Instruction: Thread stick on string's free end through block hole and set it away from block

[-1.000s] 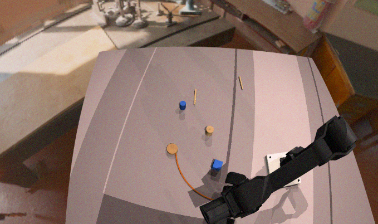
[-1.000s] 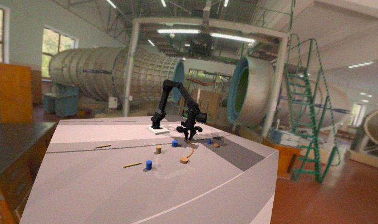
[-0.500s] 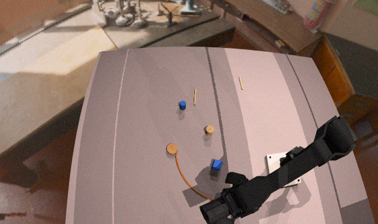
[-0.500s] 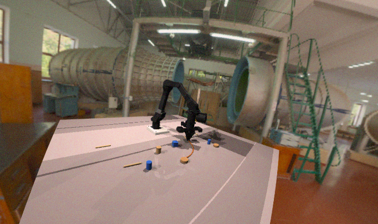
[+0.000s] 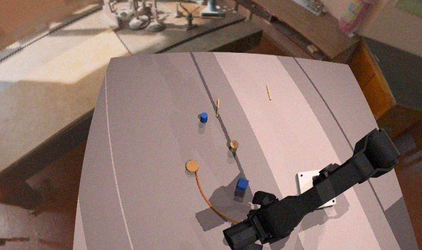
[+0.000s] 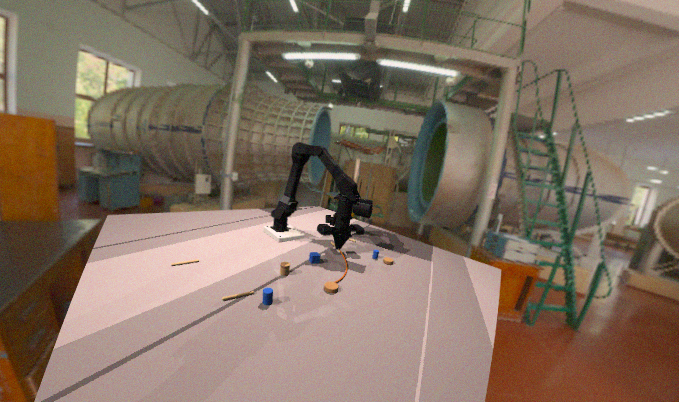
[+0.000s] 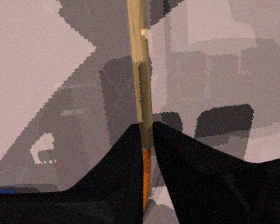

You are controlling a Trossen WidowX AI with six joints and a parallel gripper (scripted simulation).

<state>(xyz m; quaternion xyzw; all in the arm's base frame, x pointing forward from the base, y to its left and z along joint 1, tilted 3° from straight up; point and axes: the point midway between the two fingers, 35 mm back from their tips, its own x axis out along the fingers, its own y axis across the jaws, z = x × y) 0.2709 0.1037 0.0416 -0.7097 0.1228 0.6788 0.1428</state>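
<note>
Right now my gripper tip is 10 mm short of the blue cube and 140 mm to the left of it. The rest, counted from my gripper tip: round wooden button (170 mm ahead, 210 mm to the right, 10 mm below); then short wooden cylinder (30 mm ahead, 280 mm to the right); then thin wooden stick (10 mm behind, 10 mm to the left).
</note>
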